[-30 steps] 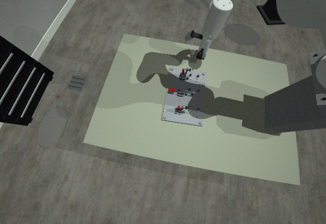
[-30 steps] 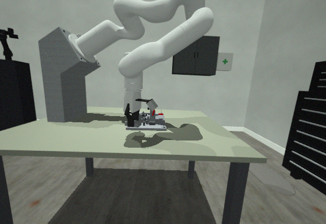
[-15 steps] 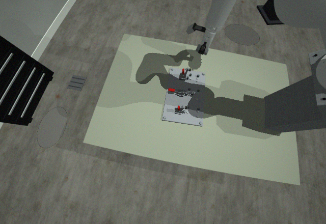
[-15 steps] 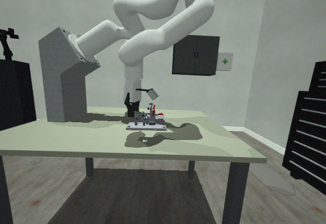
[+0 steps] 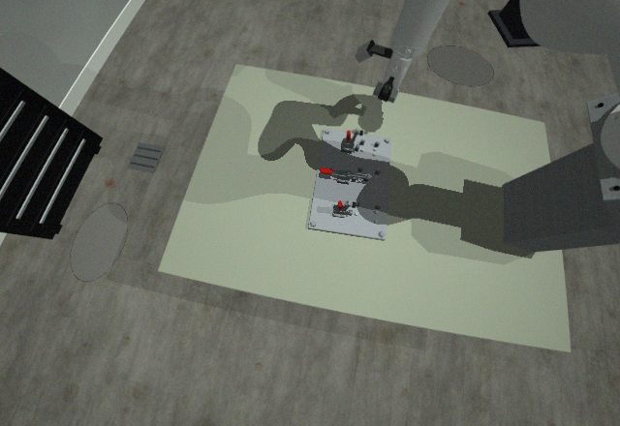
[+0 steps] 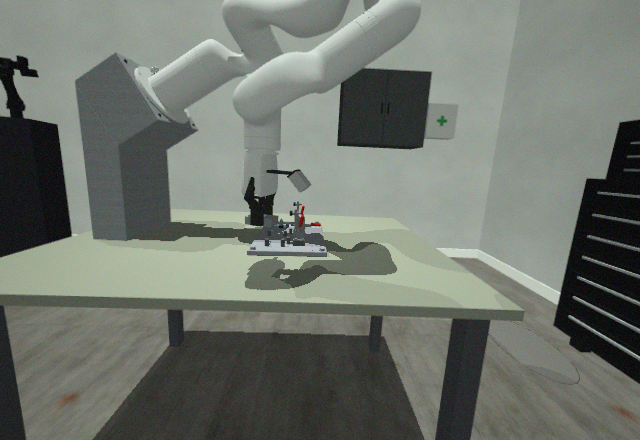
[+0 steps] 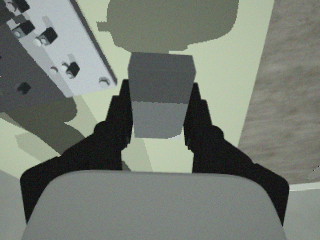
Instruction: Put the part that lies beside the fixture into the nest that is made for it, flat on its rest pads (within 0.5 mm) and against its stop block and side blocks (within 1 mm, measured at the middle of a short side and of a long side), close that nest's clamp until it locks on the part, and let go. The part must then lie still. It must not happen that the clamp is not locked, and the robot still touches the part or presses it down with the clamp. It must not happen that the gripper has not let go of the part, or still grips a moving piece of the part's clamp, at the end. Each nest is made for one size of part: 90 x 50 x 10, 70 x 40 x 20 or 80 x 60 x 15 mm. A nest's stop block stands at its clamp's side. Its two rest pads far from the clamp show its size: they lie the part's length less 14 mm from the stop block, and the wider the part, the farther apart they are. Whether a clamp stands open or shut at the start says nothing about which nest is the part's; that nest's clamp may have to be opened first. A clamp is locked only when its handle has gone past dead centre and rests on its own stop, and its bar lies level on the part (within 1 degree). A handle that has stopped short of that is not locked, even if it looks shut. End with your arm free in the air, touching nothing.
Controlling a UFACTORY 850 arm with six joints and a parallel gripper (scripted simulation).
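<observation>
My gripper is now 1 cm above the grey block part. From my hand the other things lie so: grey fixture plate 13 cm ahead, 23 cm to the left, 13 cm below.
</observation>
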